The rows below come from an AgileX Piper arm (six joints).
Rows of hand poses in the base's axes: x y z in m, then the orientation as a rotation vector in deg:
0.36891, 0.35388, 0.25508, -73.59, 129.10, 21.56
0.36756, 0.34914, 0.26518, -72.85, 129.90, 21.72
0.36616, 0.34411, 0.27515, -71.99, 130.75, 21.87
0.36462, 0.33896, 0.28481, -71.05, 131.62, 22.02
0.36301, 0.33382, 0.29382, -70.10, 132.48, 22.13
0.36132, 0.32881, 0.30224, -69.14, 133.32, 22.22
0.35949, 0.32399, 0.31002, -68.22, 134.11, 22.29
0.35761, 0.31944, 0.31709, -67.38, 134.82, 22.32
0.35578, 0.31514, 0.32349, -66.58, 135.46, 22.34
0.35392, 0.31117, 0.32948, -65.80, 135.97, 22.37
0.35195, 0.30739, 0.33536, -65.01, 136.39, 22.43
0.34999, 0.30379, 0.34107, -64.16, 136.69, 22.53
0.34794, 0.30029, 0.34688, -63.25, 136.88, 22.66
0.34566, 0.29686, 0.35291, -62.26, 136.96, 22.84
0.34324, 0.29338, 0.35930, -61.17, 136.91, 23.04
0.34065, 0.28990, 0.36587, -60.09, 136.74, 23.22
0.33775, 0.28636, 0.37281, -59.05, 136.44, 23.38
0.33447, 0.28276, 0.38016, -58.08, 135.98, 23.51
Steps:
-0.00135, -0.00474, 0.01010, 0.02, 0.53, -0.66
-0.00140, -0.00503, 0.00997, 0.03, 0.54, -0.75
-0.00154, -0.00515, 0.00966, 0.05, 0.54, -0.81
-0.00161, -0.00514, 0.00901, 0.03, 0.52, -0.82
-0.00169, -0.00501, 0.00842, 0.02, 0.50, -0.82
-0.00183, -0.00482, 0.00778, 0.02, 0.47, -0.78
-0.00188, -0.00455, 0.00707, 0.00, 0.41, -0.71
-0.00183, -0.00430, 0.00640, 0.01, 0.36, -0.67
-0.00186, -0.00397, 0.00599, 0.06, 0.27, -0.63
-0.00197, -0.00378, 0.00588, 0.11, 0.21, -0.61
-0.00196, -0.00360, 0.00571, 0.21, 0.11, -0.62
-0.00205, -0.00350, 0.00581, 0.29, 0.03, -0.64
-0.00228, -0.00343, 0.00603, 0.38, -0.06, -0.66
-0.00242, -0.00348, 0.00639, 0.48, -0.17, -0.70
-0.00259, -0.00348, 0.00657, 0.51, -0.28, -0.68
-0.00290, -0.00354, 0.00694, 0.54, -0.38, -0.64
-0.00328, -0.00360, 0.00735, 0.56, -0.51, -0.57

